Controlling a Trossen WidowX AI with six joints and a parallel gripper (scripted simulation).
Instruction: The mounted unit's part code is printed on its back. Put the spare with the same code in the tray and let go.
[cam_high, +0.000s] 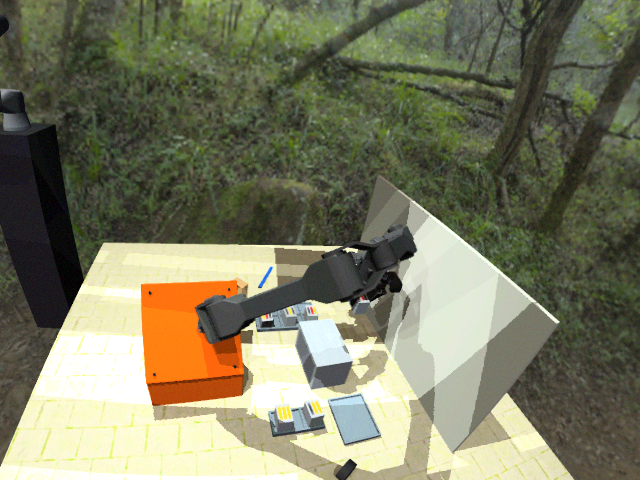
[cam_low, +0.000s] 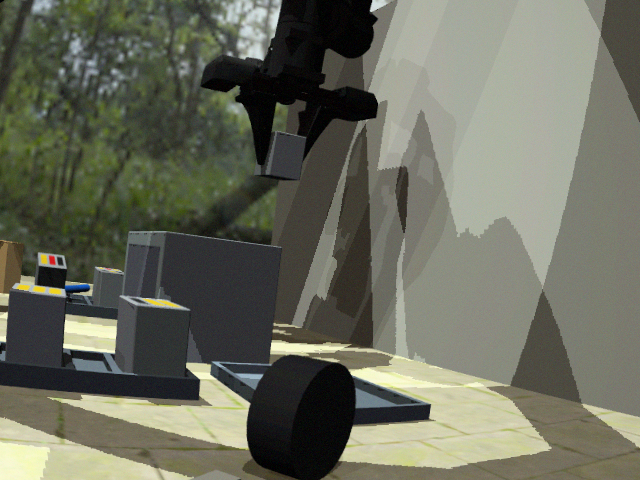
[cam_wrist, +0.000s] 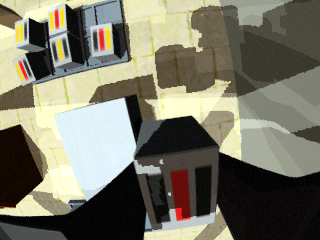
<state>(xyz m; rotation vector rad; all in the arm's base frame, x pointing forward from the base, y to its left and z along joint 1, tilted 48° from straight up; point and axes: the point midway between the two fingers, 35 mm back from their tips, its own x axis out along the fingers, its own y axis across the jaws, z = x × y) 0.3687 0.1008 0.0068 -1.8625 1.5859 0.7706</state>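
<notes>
Right now the flat tray is 3 cm behind my gripper tip, 23 cm to the right of it and 18 cm below it. The rest, counted from my gripper tip: grey mounted unit (9 cm behind, 4 cm to the right, 13 cm below); grey panel (16 cm ahead, 2 cm to the right, 4 cm above); red striped spare (16 cm behind, 17 cm to the left, 14 cm below).
</notes>
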